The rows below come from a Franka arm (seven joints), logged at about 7 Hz.
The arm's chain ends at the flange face. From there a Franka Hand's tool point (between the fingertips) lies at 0.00 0.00 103.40 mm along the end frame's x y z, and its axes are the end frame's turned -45 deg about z.
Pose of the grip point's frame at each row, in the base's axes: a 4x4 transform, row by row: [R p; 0 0 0 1], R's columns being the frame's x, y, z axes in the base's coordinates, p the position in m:
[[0.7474 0.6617 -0.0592 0.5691], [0.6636 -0.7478 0.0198 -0.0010], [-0.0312 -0.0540 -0.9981 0.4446], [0 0 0 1]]
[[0.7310 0.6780 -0.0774 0.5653], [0.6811 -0.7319 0.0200 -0.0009], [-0.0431 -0.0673 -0.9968 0.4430], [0 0 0 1]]
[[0.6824 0.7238 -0.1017 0.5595], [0.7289 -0.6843 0.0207 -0.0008], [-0.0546 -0.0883 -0.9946 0.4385], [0 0 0 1]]
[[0.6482 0.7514 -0.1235 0.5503], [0.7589 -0.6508 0.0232 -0.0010], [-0.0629 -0.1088 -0.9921 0.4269], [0 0 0 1]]
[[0.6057 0.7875 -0.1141 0.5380], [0.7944 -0.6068 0.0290 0.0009], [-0.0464 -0.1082 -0.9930 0.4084], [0 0 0 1]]
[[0.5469 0.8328 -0.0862 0.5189], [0.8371 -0.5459 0.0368 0.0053], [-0.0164 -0.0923 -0.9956 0.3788], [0 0 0 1]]
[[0.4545 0.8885 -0.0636 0.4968], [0.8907 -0.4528 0.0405 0.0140], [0.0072 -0.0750 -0.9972 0.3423], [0 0 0 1]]
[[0.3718 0.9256 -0.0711 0.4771], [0.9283 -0.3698 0.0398 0.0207], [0.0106 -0.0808 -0.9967 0.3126], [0 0 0 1]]
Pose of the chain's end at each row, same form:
[[0.9964 -0.0606 -0.0592 0.5752], [-0.0595 -0.9980 0.0198 -0.0030], [-0.0602 -0.0161 -0.9981 0.5478], [0 0 0 1]]
[[0.9963 -0.0375 -0.0774 0.5733], [-0.0359 -0.9991 0.0200 -0.0030], [-0.0781 -0.0171 -0.9968 0.5461], [0 0 0 1]]
[[0.9943 0.0293 -0.1017 0.5700], [0.0315 -0.9993 0.0207 -0.0029], [-0.1010 -0.0238 -0.9946 0.5413], [0 0 0 1]]
[[0.9897 0.0730 -0.1235 0.5631], [0.0764 -0.9968 0.0232 -0.0034], [-0.1214 -0.0325 -0.9921 0.5295], [0 0 0 1]]
[[0.9851 0.1286 -0.1141 0.5498], [0.1327 -0.9908 0.0290 -0.0021], [-0.1093 -0.0437 -0.9930 0.5111], [0 0 0 1]]
[[0.9756 0.2022 -0.0862 0.5278], [0.2059 -0.9779 0.0368 0.0015], [-0.0769 -0.0537 -0.9956 0.4817], [0 0 0 1]]
[[0.9496 0.3069 -0.0636 0.5034], [0.3096 -0.9500 0.0405 0.0098], [-0.0479 -0.0581 -0.9972 0.4454], [0 0 0 1]]
[[0.9174 0.3916 -0.0711 0.4845], [0.3949 -0.9179 0.0398 0.0166], [-0.0496 -0.0646 -0.9967 0.4157], [0 0 0 1]]

